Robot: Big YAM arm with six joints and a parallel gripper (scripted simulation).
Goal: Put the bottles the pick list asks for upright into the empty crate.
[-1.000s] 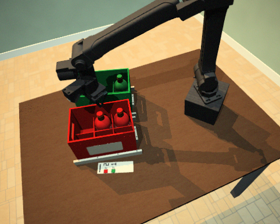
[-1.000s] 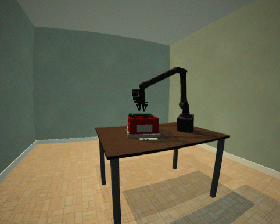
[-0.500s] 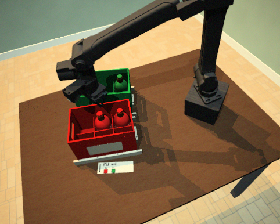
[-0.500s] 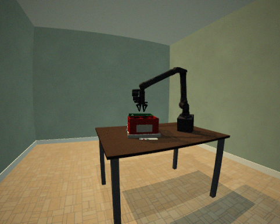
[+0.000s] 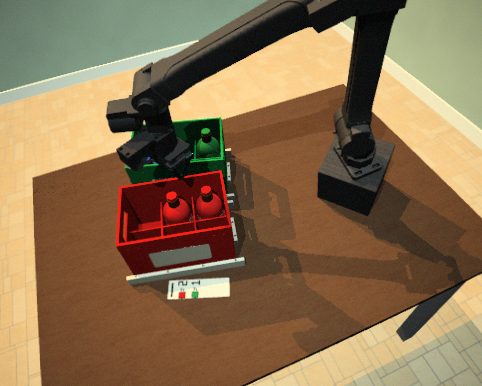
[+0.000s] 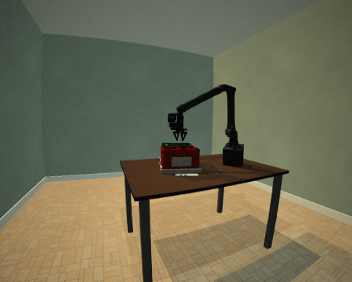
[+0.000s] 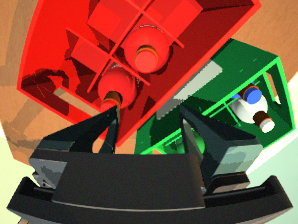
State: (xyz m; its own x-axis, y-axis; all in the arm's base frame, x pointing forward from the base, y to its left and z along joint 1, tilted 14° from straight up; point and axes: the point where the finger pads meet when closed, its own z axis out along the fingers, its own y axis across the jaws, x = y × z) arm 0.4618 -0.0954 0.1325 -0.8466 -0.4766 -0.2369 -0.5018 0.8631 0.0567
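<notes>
Now: hand 12 cm past the green bottle, 19 cm to the left of it and 14 cm above it. The rest, counted from my hand: blue-capped bottle 7 cm ahead, 15 cm to the right, 14 cm below; then red crate 3 cm ahead, 6 cm to the left, 15 cm below; then red bottle 7 cm behind, 3 cm to the left, 14 cm below.
</notes>
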